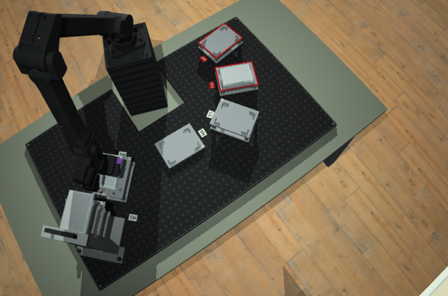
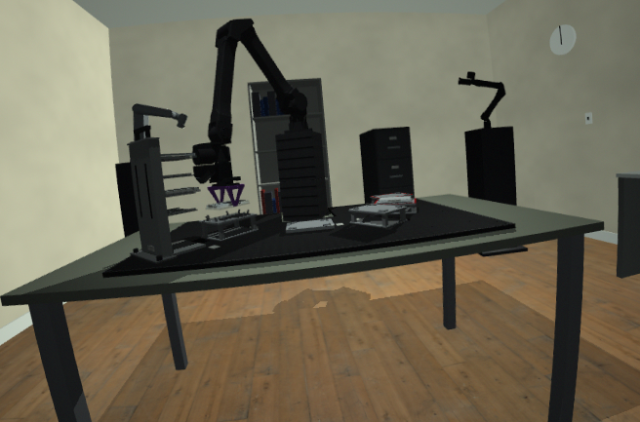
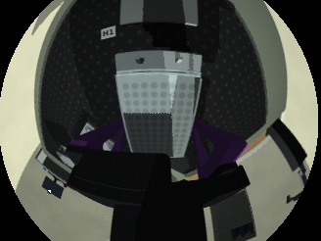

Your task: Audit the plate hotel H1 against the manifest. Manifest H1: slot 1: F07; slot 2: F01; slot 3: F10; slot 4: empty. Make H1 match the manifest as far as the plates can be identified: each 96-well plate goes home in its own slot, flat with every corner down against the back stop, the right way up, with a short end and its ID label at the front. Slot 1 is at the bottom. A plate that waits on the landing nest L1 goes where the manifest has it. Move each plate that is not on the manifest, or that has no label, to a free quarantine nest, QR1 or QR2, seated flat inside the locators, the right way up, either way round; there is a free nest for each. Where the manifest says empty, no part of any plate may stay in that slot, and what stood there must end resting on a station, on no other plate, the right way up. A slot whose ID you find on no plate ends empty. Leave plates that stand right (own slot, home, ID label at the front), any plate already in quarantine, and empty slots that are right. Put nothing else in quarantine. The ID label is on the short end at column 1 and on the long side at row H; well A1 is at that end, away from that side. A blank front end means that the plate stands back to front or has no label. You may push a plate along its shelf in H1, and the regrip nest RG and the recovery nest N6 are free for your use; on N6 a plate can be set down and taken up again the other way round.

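My hand is 50 mm above the regrip nest RG. From my hand the other things lie so: plate hotel H1 (220 mm ahead, 160 mm to the right, 60 mm above); recovery nest N6 (280 mm to the left, 100 mm below); grey 96-well plate (150 mm ahead, 110 mm to the right, 170 mm above).
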